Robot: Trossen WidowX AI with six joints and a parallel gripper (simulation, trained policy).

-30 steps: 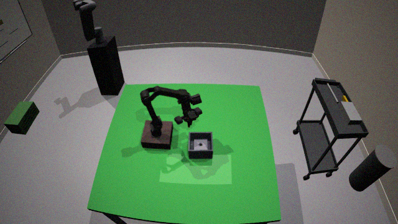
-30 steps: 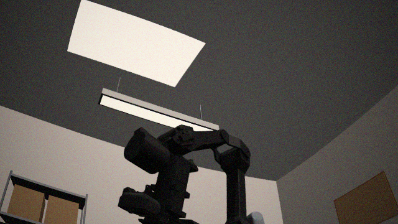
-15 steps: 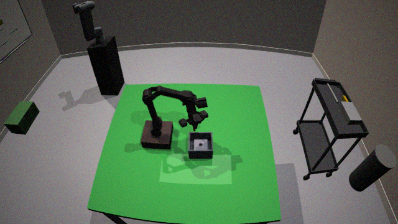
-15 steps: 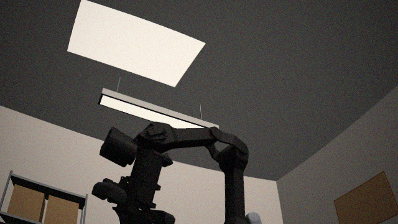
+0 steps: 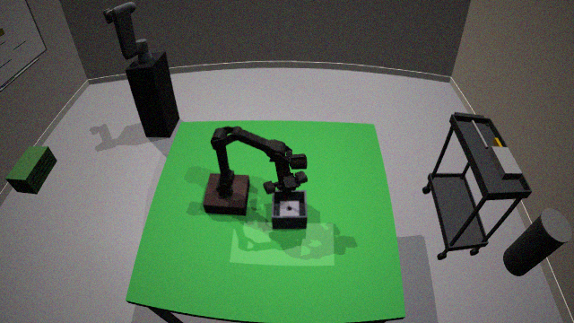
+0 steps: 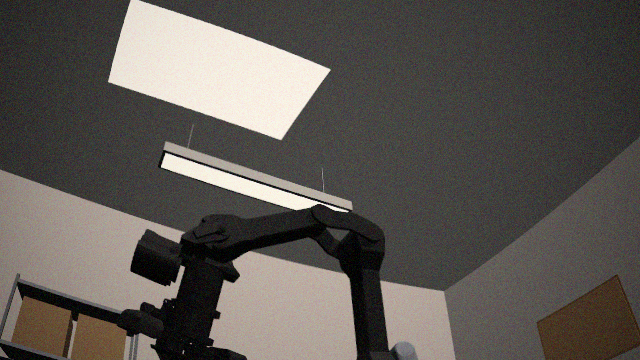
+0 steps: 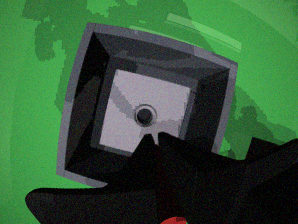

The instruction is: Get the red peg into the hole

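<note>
The red peg is 1 cm behind my gripper tip and 2 cm to the left of it. Round my gripper tip: pale plate 1 cm ahead, 1 cm to the right, 9 cm below; then grey box 1 cm ahead, 1 cm to the right, 11 cm below.
</note>
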